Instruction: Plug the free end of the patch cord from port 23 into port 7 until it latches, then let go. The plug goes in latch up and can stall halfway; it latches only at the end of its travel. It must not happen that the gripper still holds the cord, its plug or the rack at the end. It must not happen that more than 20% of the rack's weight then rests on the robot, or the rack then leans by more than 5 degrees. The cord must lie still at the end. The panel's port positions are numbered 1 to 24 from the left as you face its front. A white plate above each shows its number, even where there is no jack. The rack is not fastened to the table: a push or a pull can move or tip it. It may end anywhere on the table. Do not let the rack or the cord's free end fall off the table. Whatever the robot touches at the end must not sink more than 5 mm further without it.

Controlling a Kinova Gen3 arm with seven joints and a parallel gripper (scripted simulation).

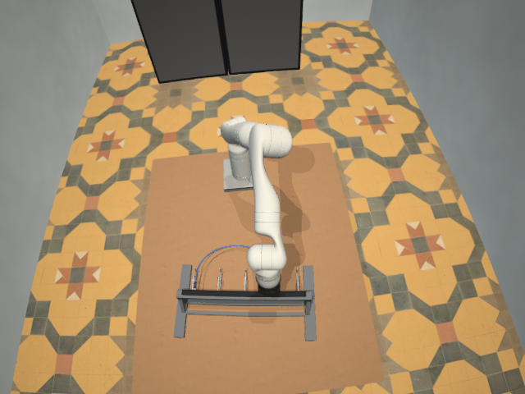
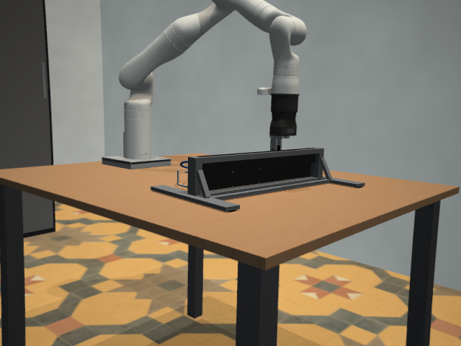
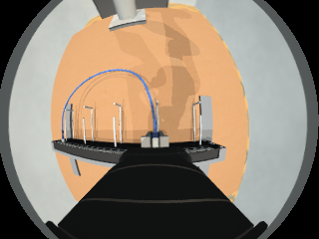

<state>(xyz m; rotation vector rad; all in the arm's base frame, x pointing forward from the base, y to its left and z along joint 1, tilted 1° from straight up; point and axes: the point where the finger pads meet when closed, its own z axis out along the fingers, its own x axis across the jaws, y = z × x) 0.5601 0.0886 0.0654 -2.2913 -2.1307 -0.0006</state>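
My hand is 1 cm short of the patch cord plug and 1 cm above it.
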